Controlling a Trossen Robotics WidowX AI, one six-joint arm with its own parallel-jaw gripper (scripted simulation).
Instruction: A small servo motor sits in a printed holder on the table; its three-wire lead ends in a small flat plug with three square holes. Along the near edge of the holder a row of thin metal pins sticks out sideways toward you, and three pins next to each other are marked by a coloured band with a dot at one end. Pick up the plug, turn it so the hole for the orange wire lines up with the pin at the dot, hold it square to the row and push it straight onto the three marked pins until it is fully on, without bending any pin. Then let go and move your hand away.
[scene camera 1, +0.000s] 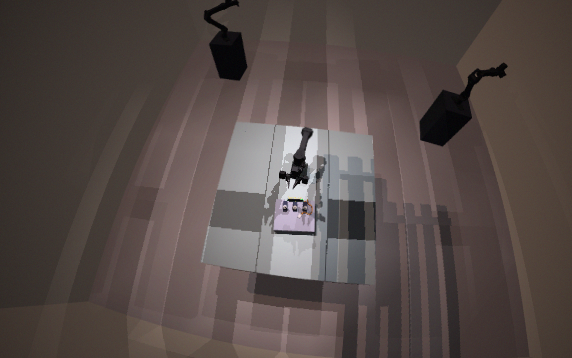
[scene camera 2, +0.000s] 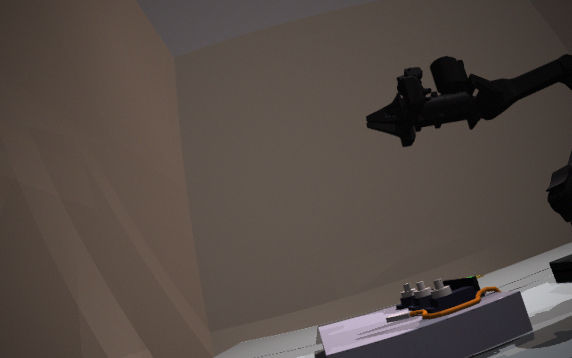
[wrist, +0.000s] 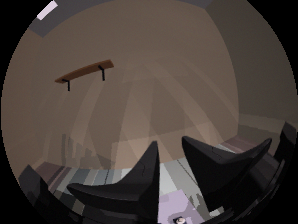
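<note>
Scene camera 2 gives me a sight of my gripper (scene camera 2: 366, 122). In the wrist view, too, I can see the gripper (wrist: 169, 142).
</note>
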